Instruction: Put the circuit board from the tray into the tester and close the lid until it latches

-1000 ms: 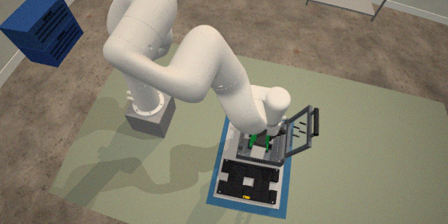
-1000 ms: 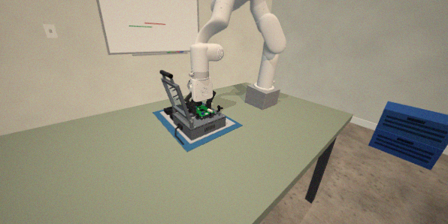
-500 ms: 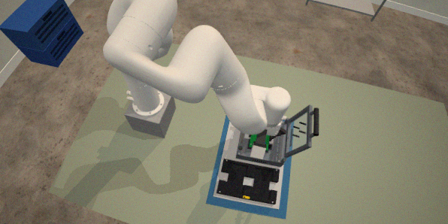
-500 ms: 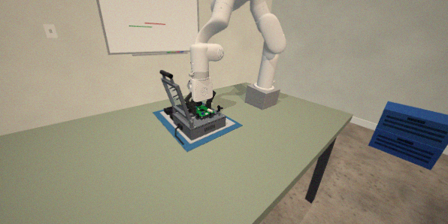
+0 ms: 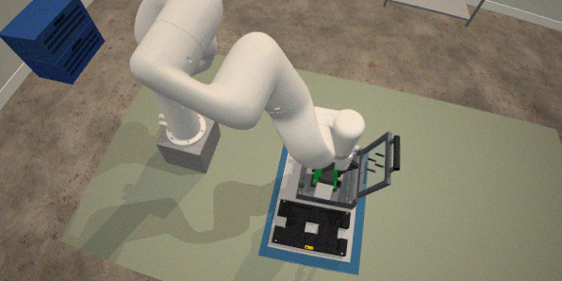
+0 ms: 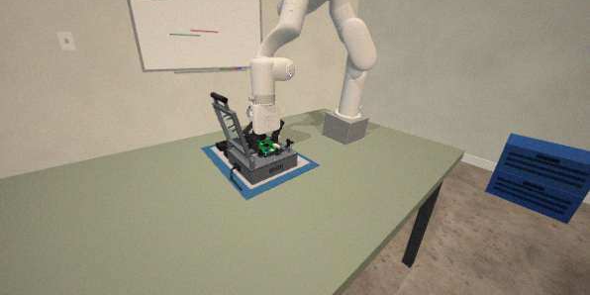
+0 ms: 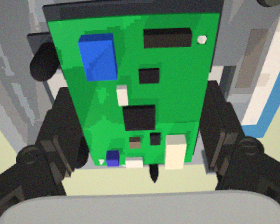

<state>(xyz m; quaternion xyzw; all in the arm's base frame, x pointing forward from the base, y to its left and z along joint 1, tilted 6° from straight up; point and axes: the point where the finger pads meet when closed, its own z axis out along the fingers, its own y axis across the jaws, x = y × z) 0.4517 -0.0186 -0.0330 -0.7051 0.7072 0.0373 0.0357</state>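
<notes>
Right now my hand is right at the green circuit board. The rest, counted from my hand: tester lid: 12 cm ahead, 10 cm above; then latch hook: 6 cm behind, 6 cm to the left, 1 cm above.
</notes>
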